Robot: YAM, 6 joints.
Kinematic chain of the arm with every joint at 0, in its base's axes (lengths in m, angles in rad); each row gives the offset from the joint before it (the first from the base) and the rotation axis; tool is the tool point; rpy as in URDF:
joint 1: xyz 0 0 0.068 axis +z
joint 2: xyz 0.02 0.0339 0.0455 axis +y
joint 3: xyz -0.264 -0.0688 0 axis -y
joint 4: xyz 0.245 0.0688 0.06 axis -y
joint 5: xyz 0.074 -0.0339 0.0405 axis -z
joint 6: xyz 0.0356 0 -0.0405 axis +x
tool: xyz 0 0 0 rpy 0 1.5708 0
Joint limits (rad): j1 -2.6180..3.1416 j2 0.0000..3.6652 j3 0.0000..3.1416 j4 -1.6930..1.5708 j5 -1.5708..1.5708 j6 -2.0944..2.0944
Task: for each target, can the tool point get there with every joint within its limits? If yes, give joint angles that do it. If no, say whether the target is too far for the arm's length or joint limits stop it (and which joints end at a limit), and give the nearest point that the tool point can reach.
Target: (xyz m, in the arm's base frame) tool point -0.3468 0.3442 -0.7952
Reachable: no: too far | nearest point -0.2523 0.2504 -0.3642 | short by 0.451 m
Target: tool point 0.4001 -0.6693 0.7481
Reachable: no: too far | nearest point 0.2567 -0.4294 0.5147 | short by 0.364 m
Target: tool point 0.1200 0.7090 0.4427
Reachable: no: too far | nearest point 0.0978 0.5780 0.3801 | short by 0.147 m
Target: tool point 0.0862 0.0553 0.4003
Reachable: yes | joints 0.2313 0.5679 0.8709 -0.1312 -1.2729 1.1923
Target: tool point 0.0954 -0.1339 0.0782
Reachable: yes | joints -1.0906 1.7274 0.5368 -0.8404 -0.6927 1.5418
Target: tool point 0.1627 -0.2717 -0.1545
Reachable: yes | joints -1.1028 2.9214 0.9916 1.0955 -0.6901 -0.2943
